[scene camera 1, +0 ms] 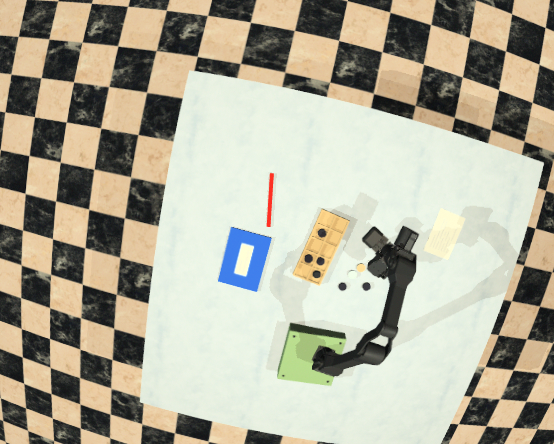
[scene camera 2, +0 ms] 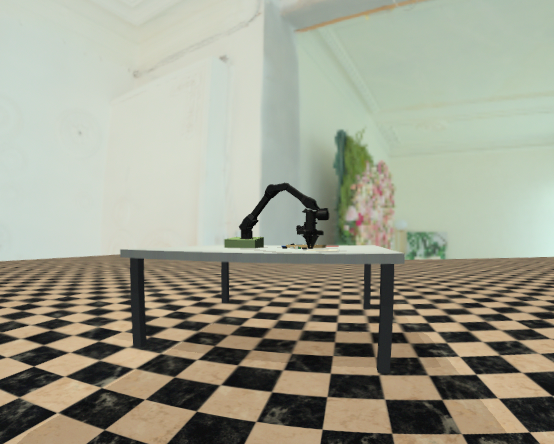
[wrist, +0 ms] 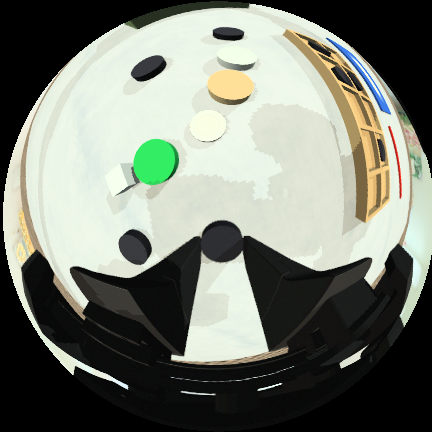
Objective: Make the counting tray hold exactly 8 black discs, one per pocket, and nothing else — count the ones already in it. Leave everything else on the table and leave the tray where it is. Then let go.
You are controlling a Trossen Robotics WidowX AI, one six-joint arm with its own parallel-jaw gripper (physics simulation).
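Note:
The tan counting tray [scene camera 1: 327, 218] [wrist: 362, 170] has two columns of pockets. Several black discs sit in it, one [scene camera 1: 322, 233] apart from three grouped toward the green base's end; other pockets are bare. My gripper [scene camera 2: 311, 245] [wrist: 221, 241] is shut on a black disc, low at the table top; the arm hides this disc in scene camera 1. Another loose black disc [wrist: 135, 246] lies beside the left finger in the wrist view. Two more black discs, one [scene camera 1: 342, 286] [wrist: 228, 33] nearer the tray and one [scene camera 1: 366, 286] [wrist: 148, 68] farther away, lie on the table.
A white disc [scene camera 1: 352, 274] [wrist: 236, 57], tan disc [scene camera 1: 361, 267] [wrist: 230, 86], cream disc [wrist: 207, 126], green disc [wrist: 156, 161] and white block [wrist: 119, 179] lie near the gripper. Beyond the tray are a blue panel [scene camera 1: 227, 260] and red bar [scene camera 1: 270, 200]. A cream sheet [scene camera 1: 445, 234] lies right.

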